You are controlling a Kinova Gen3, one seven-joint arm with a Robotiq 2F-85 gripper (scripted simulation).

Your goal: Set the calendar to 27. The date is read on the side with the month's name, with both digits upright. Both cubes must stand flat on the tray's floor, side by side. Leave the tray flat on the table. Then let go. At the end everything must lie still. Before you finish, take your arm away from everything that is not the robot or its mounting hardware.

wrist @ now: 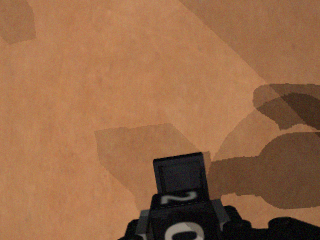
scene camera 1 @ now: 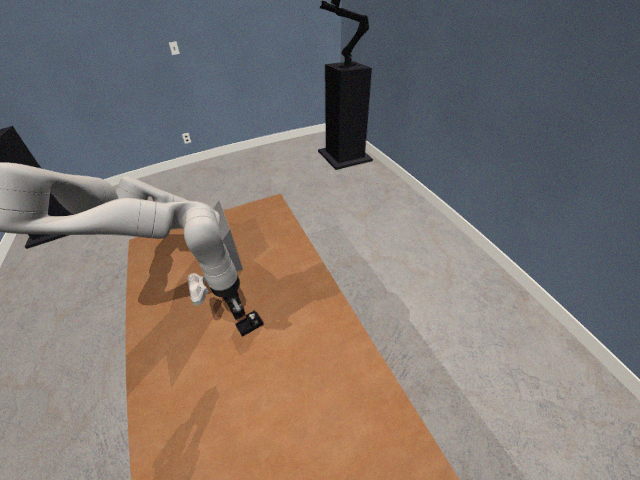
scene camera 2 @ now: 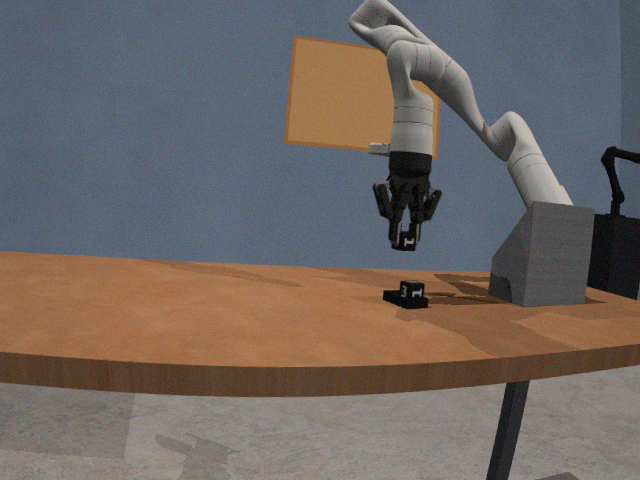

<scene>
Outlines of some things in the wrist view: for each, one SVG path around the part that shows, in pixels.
My gripper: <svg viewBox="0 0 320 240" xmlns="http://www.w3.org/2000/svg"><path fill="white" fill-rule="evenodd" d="M150 209L141 210L139 219L133 219L129 222L124 237L118 240L154 240L149 217ZM210 200L215 240L320 240L320 227L292 217L277 217L268 222L268 228L252 228L251 222L243 220L235 207L231 205L223 207L220 199Z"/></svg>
A black tray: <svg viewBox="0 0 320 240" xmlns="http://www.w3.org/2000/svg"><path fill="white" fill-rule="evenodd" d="M202 152L154 159L153 167L158 193L203 187L209 196Z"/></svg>
</scene>
